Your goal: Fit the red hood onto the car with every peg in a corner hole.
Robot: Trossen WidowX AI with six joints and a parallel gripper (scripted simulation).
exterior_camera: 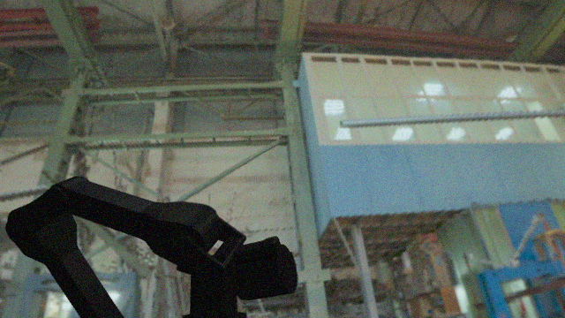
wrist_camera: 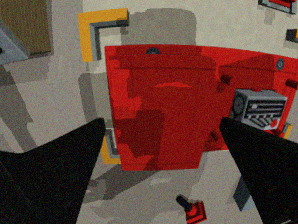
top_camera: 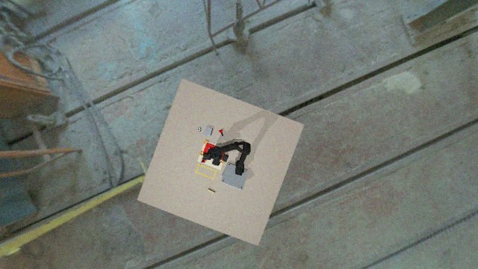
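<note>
Now: gripper tip 10 mm above the red hood. Round my gripper tip: small brown piece (380 mm to the left, 40 mm below, 20 mm behind); then small grey block (180 mm to the right, 170 mm ahead, 30 mm below); then jig (70 mm ahead, 40 mm below, 20 mm to the left).
</note>
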